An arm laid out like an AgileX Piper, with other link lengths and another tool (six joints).
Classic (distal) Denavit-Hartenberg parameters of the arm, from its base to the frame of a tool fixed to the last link. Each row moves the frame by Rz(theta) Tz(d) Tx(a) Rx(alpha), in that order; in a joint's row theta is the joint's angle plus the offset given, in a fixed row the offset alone. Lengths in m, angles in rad.
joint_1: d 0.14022; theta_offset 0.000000; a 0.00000; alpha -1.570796
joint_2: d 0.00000; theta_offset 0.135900; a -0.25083; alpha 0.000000
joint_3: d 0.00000; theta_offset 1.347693; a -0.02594; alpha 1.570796
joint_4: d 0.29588; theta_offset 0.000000; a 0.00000; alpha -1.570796
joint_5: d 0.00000; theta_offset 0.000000; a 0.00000; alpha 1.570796
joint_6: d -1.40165; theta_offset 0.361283; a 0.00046; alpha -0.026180
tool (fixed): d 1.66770; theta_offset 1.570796; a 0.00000; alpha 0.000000
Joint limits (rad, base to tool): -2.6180..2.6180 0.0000..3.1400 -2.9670..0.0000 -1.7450..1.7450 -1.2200..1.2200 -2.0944..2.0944
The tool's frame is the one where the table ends.
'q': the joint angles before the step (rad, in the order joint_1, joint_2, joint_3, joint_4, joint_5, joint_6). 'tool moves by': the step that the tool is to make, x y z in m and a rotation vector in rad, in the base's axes. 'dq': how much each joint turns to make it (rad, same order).
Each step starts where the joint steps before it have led.
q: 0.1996, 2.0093, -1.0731, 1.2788, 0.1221, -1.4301
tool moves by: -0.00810, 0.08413, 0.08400, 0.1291, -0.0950, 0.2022
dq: 0.0831, -0.1045, -0.0667, -0.0084, 0.1642, 0.0000
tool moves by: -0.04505, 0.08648, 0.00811, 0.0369, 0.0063, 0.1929
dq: 0.1542, 0.0288, -0.0522, 0.0050, 0.0555, -0.0001
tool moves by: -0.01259, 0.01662, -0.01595, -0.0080, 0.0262, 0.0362
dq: 0.0359, 0.0420, -0.0158, 0.0033, 0.0030, 0.0000
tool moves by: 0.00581, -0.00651, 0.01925, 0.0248, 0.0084, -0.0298
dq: -0.0197, -0.0401, -0.0012, -0.0632, 0.0195, 0.0958
